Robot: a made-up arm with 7 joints.
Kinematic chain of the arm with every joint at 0, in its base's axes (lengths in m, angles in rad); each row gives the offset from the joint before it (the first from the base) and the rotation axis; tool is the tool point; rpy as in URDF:
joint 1: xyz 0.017 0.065 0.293 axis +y
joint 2: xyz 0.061 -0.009 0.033 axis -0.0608 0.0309 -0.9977
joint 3: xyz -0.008 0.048 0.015 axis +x
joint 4: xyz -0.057 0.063 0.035 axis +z
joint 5: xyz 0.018 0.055 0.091 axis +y
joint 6: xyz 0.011 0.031 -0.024 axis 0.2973 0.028 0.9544
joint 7: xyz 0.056 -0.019 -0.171 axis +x
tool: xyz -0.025 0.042 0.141 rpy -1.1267 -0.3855 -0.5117
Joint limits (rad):
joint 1: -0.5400..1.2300
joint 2: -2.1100..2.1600
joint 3: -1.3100..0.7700
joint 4: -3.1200..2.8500
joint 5: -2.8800..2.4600
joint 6: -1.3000..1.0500
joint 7: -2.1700..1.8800
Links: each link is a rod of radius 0.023 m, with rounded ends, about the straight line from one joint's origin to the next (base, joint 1, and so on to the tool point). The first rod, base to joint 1, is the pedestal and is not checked.
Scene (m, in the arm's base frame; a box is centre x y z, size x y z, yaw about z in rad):
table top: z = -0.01
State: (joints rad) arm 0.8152 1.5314 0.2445 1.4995 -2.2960 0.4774 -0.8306
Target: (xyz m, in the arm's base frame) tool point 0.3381 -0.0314 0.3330
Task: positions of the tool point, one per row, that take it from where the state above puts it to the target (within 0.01 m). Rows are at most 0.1 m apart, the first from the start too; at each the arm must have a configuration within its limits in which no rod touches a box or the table.
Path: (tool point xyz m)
1: 0.4175 0.2789 0.2435
2: 0.4409 0.2019 0.2311
3: 0.4436 0.1230 0.2398
4: 0.4248 0.0532 0.2645
5: 0.3878 0.0005 0.2981
6: 0.3381 -0.0314 0.3330

